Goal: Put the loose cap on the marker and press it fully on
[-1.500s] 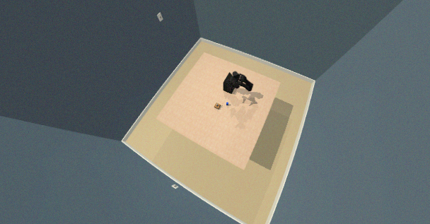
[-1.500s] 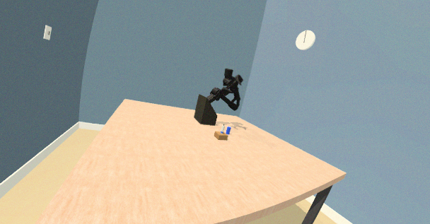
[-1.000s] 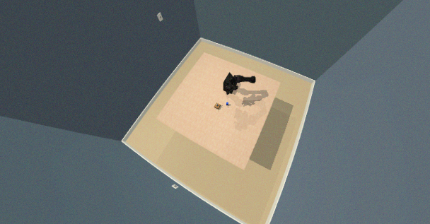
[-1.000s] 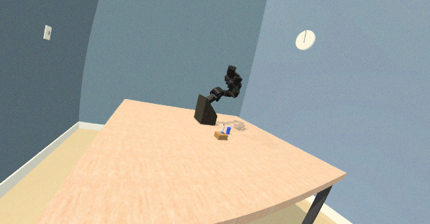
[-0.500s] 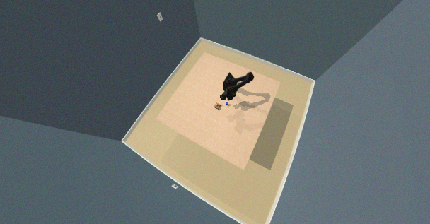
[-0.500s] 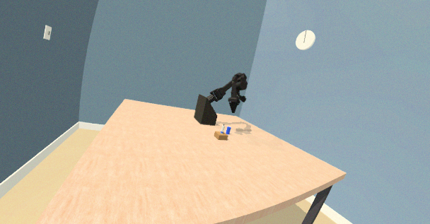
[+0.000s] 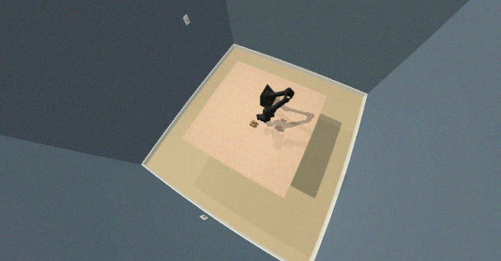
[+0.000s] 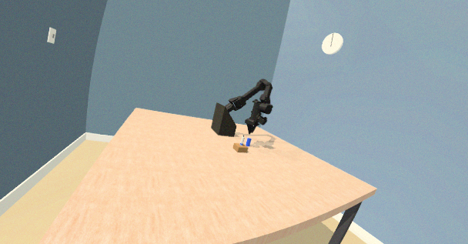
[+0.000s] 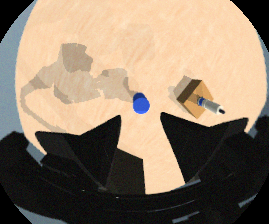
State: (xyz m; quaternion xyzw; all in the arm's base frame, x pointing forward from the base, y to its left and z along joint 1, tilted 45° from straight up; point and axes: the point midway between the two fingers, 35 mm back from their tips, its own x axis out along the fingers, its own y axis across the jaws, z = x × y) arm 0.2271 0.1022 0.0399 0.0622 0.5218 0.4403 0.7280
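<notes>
The blue cap is 6 cm below my gripper tip. Also, from my gripper tip: white marker (11 cm to the right, 8 cm ahead, 2 cm below); tan holder block (11 cm to the right, 8 cm ahead, 7 cm below).
</notes>
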